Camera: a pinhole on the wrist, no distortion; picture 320 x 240 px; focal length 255.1 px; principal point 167.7 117.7 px. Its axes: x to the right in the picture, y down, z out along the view. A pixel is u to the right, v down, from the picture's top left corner.
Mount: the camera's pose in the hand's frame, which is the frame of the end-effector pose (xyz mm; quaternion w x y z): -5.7 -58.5 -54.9 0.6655 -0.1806 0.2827 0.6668
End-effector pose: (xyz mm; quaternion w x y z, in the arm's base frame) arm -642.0 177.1 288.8 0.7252 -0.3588 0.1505 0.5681
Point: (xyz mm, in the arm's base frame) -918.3 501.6 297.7
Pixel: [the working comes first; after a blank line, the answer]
In the camera's frame: 54.8 -83.6 494.3

196.0 74.5
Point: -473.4 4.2 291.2
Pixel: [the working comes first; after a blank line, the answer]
In the camera's frame: -29.4 48.5 -154.4

behind the camera
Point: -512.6 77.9 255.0
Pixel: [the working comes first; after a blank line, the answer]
In the camera's frame: -8.7 -7.1 -85.4

behind the camera
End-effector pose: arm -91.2 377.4 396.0 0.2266 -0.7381 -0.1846 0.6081
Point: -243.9 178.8 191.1
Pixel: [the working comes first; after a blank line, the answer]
In the camera's frame: 131.1 10.9 380.2

255.7 125.0
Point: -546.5 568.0 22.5
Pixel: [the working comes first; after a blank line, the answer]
In the camera's frame: -288.0 -238.8 563.2

37.3 9.6
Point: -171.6 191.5 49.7
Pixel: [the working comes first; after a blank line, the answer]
In the camera's frame: 207.2 -127.0 404.2

298.5 37.5
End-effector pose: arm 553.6 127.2 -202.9 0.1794 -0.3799 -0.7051 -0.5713
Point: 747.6 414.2 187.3
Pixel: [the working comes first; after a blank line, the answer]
In the camera's frame: 210.9 -184.6 523.1

270.6 27.7
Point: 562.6 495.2 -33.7
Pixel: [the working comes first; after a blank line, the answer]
In the camera's frame: -73.8 -177.7 431.0

124.0 12.5
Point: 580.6 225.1 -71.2
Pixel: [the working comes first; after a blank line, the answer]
In the camera's frame: 59.1 -86.4 210.4

239.4 12.9
